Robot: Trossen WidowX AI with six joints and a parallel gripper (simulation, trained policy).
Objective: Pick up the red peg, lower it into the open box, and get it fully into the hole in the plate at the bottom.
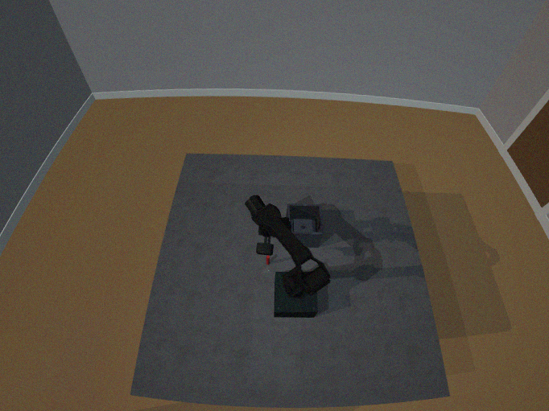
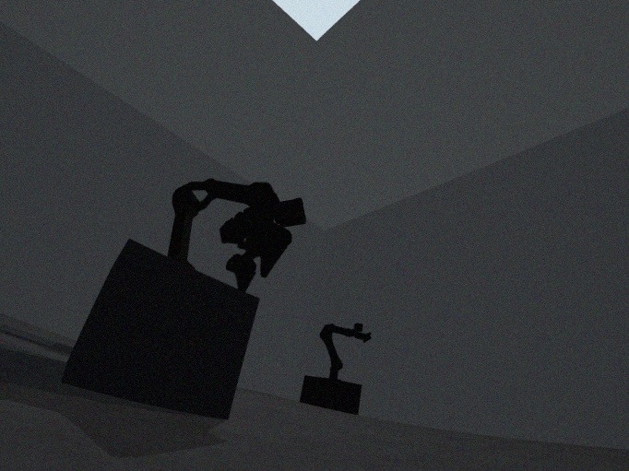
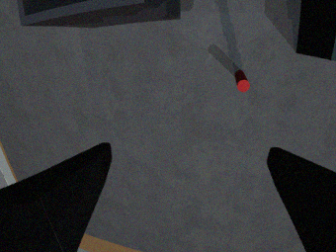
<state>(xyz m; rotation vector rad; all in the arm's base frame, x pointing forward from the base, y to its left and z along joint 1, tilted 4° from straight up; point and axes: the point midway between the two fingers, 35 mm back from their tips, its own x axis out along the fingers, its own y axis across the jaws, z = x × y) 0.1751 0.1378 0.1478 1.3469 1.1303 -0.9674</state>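
Now: the red peg 4 cm behind my gripper tip, 1 cm to the right of it and 18 cm below it. Also, from my gripper tip: plate (15 cm ahead, 15 cm to the right, 17 cm below).
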